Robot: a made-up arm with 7 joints.
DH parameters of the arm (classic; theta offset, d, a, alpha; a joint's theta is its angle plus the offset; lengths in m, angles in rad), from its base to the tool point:
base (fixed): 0 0.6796 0.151 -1.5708
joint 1: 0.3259 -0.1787 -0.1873 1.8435
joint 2: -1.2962 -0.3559 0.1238 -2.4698
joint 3: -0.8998 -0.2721 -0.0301 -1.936
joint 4: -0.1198 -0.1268 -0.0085 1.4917
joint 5: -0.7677 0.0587 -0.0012 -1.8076
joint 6: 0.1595 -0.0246 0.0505 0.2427
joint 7: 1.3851 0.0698 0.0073 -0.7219
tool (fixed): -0.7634 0.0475 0 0
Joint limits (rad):
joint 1: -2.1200..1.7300
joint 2: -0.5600..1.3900
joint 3: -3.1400..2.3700
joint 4: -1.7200..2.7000
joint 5: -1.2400..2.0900
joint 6: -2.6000..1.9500
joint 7: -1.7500..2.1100
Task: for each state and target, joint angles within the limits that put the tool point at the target. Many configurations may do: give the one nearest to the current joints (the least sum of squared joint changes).
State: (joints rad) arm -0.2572 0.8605 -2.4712 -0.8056 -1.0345 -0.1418 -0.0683
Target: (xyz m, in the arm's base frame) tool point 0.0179 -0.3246 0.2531
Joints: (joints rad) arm -0.5430 0.4839 -2.2302 -0.7323 -1.2302 -0.1235 -0.1285
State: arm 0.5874 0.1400 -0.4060 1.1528 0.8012 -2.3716 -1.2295
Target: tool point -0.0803 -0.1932 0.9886
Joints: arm 1.2680 -0.5600 -0.5145 1.3596 1.2714 -2.5817 -1.1080
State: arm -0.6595 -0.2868 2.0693 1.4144 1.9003 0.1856 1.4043
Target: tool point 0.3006 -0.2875 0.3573
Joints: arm -1.4520 0.1095 2.0395 1.3362 2.0900 0.0882 1.3366
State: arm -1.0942 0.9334 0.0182 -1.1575 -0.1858 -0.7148 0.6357
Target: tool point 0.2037 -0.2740 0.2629
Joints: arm -1.2292 0.4968 -0.4043 -1.4955 -0.2008 -0.6977 0.8545
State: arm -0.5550 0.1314 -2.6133 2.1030 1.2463 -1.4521 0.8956
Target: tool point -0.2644 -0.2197 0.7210
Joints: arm 0.3492 -0.0808 -2.3467 2.1420 1.0973 -1.3631 0.9234
